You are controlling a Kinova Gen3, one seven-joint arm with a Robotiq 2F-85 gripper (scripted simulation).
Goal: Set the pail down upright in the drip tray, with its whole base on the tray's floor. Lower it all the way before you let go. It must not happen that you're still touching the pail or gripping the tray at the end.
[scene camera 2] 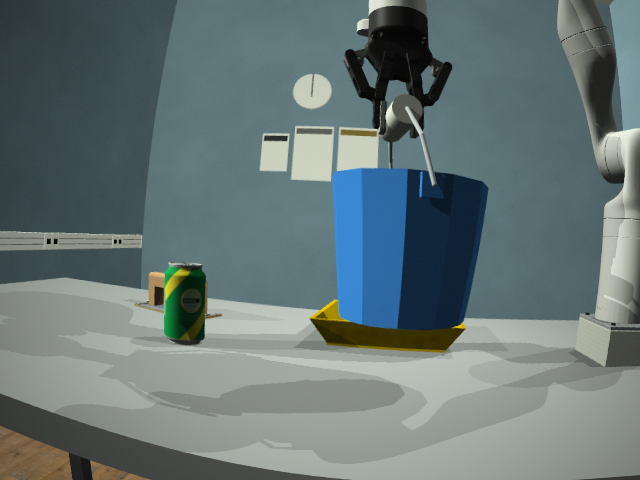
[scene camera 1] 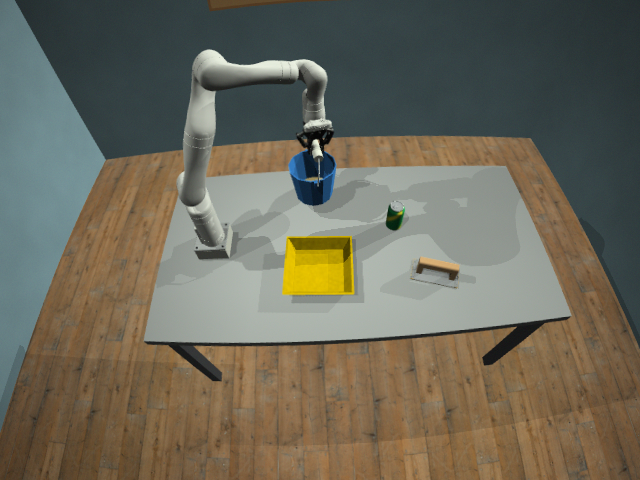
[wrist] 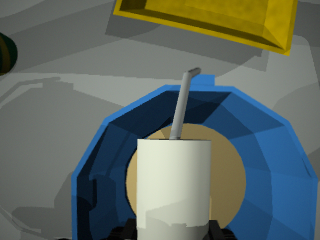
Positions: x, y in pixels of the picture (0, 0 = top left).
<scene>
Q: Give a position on a yellow drip tray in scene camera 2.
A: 337, 332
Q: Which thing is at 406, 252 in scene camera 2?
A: A blue pail.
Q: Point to a yellow drip tray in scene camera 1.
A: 314, 265
</scene>
